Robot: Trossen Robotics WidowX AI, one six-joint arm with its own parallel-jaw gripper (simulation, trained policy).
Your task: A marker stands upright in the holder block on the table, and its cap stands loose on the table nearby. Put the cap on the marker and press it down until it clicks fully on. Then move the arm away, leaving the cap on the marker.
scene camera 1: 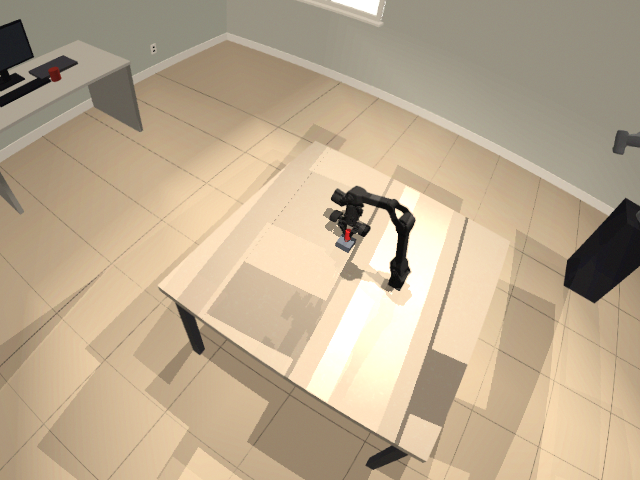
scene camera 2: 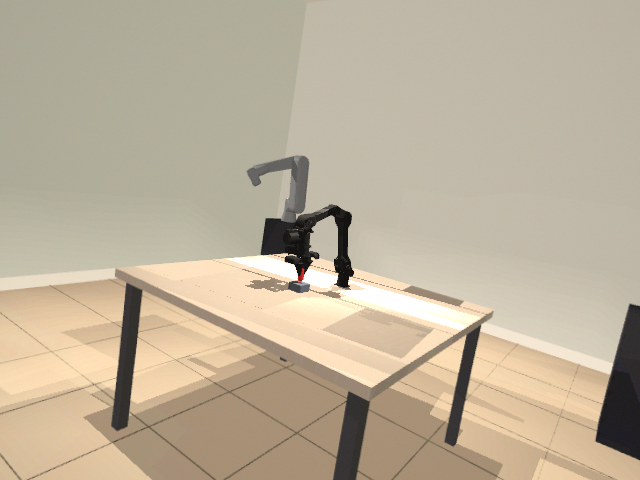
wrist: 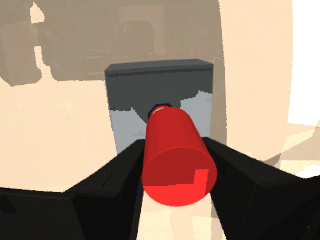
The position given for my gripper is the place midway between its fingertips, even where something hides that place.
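Observation:
Looking through the wrist camera, I see my gripper [wrist: 172,146]. A red cap [wrist: 177,169] is visible there too.

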